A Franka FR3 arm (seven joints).
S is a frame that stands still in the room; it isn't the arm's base.
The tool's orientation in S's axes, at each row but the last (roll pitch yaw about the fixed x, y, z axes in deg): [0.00 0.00 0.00]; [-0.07 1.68 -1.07]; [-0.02 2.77 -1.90]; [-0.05 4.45 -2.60]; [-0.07 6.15 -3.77]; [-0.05 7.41 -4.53]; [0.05 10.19 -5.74]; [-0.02 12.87 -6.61]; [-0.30 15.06 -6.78]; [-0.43 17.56 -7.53]
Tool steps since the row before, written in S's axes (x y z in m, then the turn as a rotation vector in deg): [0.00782 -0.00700 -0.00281 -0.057 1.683 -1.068]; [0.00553 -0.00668 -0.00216 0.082 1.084 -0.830]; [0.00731 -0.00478 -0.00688 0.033 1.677 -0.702]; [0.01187 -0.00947 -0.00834 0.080 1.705 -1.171]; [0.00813 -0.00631 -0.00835 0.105 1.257 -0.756]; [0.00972 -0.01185 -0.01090 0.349 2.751 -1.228]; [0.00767 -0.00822 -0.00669 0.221 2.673 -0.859]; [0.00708 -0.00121 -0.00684 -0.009 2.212 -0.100]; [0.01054 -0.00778 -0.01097 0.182 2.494 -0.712]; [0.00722 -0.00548 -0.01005 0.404 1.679 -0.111]
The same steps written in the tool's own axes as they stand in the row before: [0.00782 -0.00700 -0.00281 -0.057 1.683 -1.068]; [0.00571 -0.00657 -0.00200 0.086 1.086 -0.827]; [0.00779 -0.00453 -0.00651 0.011 1.677 -0.702]; [0.01290 -0.00892 -0.00737 0.093 1.708 -1.166]; [0.00937 -0.00575 -0.00740 0.103 1.262 -0.748]; [0.01194 -0.01104 -0.00945 0.288 2.771 -1.198]; [0.00950 -0.00742 -0.00508 0.105 2.681 -0.856]; [0.00852 -0.00039 -0.00507 -0.235 2.196 -0.155]; [0.01384 -0.00644 -0.00767 0.075 2.502 -0.704]; [0.01054 -0.00443 -0.00724 0.206 1.718 -0.038]
